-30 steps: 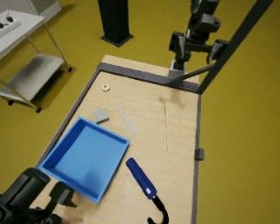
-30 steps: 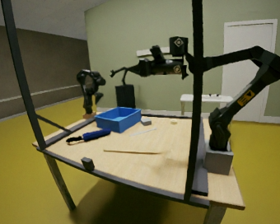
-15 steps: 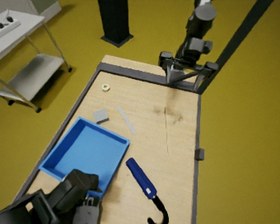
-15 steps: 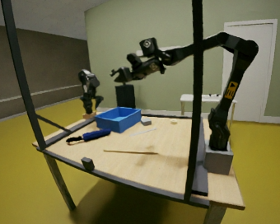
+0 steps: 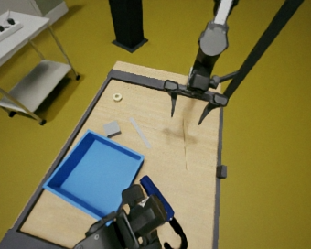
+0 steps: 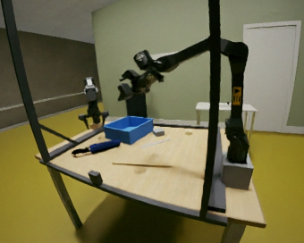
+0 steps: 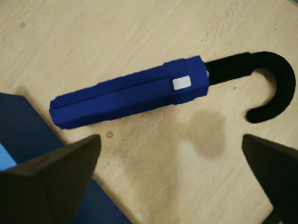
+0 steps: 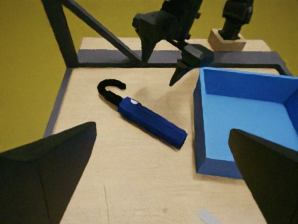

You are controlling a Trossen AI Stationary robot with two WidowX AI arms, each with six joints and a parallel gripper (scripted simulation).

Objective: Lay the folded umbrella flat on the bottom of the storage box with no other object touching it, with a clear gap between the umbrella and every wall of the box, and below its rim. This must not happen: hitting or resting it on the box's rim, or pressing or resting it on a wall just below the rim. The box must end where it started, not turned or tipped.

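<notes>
Now: the folded umbrella 4 cm behind my left hand, 3 cm to the right of it and 14 cm below it. Round my left hand: grey strip: 25 cm ahead, 28 cm to the right, 16 cm below; thin wooden stick: 3 cm ahead, 37 cm to the right, 15 cm below; blue storage box: 25 cm ahead, 1 cm to the right, 11 cm below.
</notes>
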